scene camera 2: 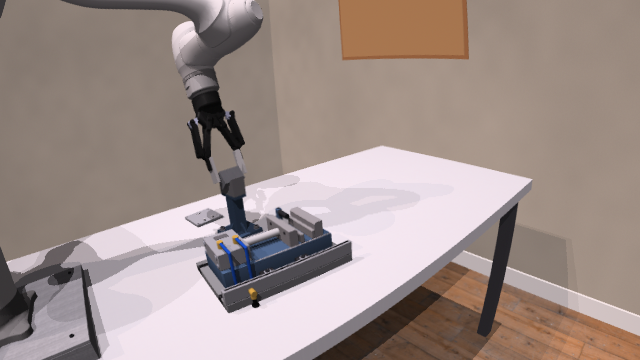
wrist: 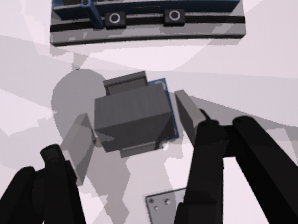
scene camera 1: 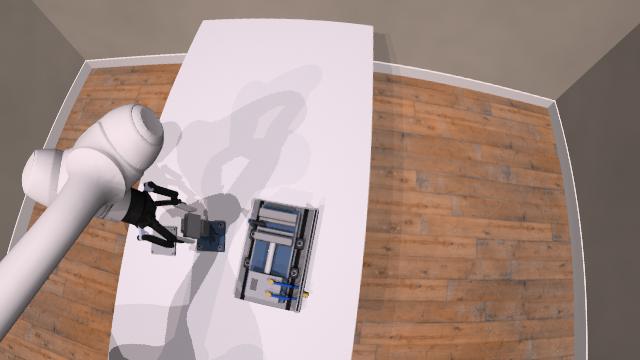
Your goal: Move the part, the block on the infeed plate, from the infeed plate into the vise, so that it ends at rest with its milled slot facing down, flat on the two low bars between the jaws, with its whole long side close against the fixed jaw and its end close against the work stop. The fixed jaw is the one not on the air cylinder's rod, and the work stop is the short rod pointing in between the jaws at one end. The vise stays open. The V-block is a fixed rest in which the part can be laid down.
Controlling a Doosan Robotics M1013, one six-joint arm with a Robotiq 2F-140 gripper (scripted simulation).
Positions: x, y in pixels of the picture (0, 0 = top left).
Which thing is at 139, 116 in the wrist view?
A part.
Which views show the gripper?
Scene camera 2, the wrist view and scene camera 1: all of them.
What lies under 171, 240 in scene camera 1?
The gripper.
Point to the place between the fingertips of the gripper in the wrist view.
At 133, 116
